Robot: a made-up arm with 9 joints.
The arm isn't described. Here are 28 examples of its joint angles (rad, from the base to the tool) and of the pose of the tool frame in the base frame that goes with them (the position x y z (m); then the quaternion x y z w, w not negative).
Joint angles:
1: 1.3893 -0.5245 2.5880 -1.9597 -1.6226 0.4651 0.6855 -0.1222 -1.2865
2: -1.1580 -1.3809 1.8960 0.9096 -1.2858 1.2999 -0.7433 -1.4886 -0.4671
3: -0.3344 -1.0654 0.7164 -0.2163 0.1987 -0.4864 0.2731 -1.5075 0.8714
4: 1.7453 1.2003 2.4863 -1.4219 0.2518 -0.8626 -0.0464 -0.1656 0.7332
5: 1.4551 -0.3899 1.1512 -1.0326 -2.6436 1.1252 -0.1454 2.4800 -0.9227
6: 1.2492 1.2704 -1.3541 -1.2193 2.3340 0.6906 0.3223 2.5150 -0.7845
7: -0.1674 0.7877 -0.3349 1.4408 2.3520 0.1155 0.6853 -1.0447 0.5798
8: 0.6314 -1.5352 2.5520 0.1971 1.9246 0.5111 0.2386 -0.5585 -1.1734
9: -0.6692 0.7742 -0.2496 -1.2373 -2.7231 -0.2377 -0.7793 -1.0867 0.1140
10: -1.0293 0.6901 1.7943 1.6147 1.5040 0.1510 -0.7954 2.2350 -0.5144
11: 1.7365 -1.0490 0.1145 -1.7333 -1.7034 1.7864 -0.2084 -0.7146 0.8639
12: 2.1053 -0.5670 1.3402 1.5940 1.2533 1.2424 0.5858 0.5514 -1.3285
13: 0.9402 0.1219 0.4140 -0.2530 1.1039 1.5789 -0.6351 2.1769 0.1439
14: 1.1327 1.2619 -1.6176 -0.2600 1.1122 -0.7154 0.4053 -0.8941 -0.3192
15: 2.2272 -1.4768 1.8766 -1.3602 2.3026 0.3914 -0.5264 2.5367 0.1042
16: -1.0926 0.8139 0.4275 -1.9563 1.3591 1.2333 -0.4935 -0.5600 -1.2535
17: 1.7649 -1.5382 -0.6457 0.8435 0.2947 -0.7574 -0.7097 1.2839 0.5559
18: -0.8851 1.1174 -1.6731 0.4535 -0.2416 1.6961 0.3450 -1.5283 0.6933
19: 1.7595 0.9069 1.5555 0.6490 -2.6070 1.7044 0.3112 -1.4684 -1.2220
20: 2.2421 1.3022 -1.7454 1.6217 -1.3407 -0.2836 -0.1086 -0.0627 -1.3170
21: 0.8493 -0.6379 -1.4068 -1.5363 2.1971 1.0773 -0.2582 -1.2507 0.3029
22: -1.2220 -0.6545 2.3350 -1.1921 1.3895 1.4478 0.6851 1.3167 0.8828
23: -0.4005 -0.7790 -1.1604 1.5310 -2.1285 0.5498 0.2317 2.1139 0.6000
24: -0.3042 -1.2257 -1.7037 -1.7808 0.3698 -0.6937 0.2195 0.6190 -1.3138
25: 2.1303 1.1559 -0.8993 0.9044 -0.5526 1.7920 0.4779 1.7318 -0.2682
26: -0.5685 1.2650 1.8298 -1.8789 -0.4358 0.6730 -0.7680 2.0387 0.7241
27: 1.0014 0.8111 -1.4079 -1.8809 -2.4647 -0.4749 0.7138 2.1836 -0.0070
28: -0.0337 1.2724 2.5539 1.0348 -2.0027 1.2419 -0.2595 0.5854 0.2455
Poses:
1: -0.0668 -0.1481 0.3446 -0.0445 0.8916 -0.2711 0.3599
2: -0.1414 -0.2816 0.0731 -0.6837 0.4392 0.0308 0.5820
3: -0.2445 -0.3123 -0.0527 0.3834 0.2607 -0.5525 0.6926
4: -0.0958 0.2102 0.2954 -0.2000 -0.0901 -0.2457 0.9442
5: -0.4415 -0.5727 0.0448 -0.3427 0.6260 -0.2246 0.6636
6: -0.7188 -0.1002 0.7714 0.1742 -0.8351 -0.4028 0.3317
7: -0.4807 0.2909 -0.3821 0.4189 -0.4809 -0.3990 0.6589
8: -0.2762 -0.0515 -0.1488 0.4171 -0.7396 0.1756 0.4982
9: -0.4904 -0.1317 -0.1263 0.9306 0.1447 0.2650 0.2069
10: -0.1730 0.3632 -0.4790 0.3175 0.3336 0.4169 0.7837
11: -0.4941 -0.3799 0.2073 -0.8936 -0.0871 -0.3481 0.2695
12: -0.3947 -0.2095 0.7315 0.3752 -0.2418 0.1881 0.8749
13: -0.3042 -0.1181 0.6432 0.9598 0.0022 0.2683 0.0818
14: -0.3184 0.1407 0.2631 -0.1665 -0.4803 0.6990 0.5030
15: -0.4889 -0.5783 0.1453 -0.3179 0.8675 -0.1759 0.3397
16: -0.3178 0.0674 -0.2630 -0.4479 0.4542 0.4291 0.6396
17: -0.4549 -0.0282 -0.1299 0.3809 0.6842 -0.1295 0.6082
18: -0.3841 0.0793 -0.4325 -0.2440 -0.7602 -0.3549 0.4863
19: -0.4200 -0.1387 0.7709 -0.9532 -0.2310 -0.1812 0.0715
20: -0.1232 0.4314 0.6680 0.0137 0.4192 0.6033 0.6784
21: -0.3304 -0.3320 0.0372 0.0953 -0.7598 -0.2600 0.5883
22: -0.5243 -0.5396 -0.3407 -0.2764 0.7160 0.2303 0.5983
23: -0.2504 -0.8021 -0.2412 0.5872 -0.5155 -0.5527 0.2899
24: -0.3552 -0.2364 -0.0758 0.3038 -0.8297 -0.4360 0.1709
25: 0.1253 0.1966 1.0557 -0.0996 -0.6469 -0.4273 0.6237
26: -0.0687 -0.0290 -0.1994 0.5563 -0.2659 -0.2208 0.7557
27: -0.6883 0.2886 0.8317 -0.1128 -0.8666 0.0127 0.4860
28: -0.4572 0.0289 0.3437 0.8923 0.0845 0.3413 0.2832
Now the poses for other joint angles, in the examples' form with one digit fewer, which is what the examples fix.
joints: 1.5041 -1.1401 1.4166 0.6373 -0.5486 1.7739 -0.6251 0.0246 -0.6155
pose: -0.063 -0.283 0.271 -0.666 -0.589 -0.380 0.254
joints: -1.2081 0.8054 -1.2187 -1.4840 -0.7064 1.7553 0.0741 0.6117 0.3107
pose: 0.091 0.359 -0.592 -0.242 -0.741 0.481 0.401
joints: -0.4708 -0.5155 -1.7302 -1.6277 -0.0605 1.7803 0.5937 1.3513 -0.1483
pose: -0.598 -0.491 -0.612 -0.143 -0.222 0.945 0.194
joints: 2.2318 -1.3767 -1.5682 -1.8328 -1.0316 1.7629 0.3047 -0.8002 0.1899
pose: -0.348 -0.557 0.397 -0.806 -0.536 0.081 0.236
